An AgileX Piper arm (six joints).
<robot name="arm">
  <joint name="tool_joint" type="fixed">
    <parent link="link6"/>
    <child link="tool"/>
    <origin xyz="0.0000 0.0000 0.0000"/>
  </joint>
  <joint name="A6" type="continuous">
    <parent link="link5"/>
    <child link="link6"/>
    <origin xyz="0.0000 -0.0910 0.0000" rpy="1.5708 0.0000 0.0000"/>
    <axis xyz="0 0 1"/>
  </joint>
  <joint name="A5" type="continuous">
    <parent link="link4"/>
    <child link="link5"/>
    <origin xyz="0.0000 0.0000 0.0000" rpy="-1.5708 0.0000 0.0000"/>
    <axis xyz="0 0 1"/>
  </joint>
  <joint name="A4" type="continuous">
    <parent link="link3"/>
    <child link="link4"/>
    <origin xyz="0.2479 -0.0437 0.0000" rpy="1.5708 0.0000 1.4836"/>
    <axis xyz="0 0 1"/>
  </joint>
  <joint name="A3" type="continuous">
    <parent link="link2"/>
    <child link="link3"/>
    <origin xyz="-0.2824 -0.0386 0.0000"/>
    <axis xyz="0 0 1"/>
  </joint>
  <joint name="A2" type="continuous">
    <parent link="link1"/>
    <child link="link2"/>
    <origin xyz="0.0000 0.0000 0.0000" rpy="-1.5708 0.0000 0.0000"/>
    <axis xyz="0 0 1"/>
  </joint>
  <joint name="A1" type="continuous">
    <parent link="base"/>
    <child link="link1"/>
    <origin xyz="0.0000 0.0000 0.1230"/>
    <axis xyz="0 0 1"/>
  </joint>
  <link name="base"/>
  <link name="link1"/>
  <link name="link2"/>
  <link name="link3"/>
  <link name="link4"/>
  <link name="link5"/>
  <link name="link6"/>
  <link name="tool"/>
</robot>
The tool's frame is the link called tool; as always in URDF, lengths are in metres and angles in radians. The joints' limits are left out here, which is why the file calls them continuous.
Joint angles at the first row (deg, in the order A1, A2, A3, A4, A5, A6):
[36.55 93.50 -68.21 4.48 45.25 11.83]
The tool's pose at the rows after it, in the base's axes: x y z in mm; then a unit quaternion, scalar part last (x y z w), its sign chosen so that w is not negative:
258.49 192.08 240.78 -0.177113 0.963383 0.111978 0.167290
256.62 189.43 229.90 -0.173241 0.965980 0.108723 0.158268
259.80 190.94 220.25 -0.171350 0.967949 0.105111 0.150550
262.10 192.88 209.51 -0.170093 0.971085 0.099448 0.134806
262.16 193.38 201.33 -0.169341 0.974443 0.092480 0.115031
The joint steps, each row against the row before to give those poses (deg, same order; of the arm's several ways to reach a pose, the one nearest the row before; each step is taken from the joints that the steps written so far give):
[-0.88 -1.65 4.79 0.39 -1.58 0.16]
[-0.22 0.42 1.96 0.26 -1.26 0.00]
[-0.11 1.63 0.23 0.09 -0.85 0.00]
[0.00 1.90 0.00 0.23 0.04 0.00]
[0.00 1.35 0.00 0.25 1.08 0.00]

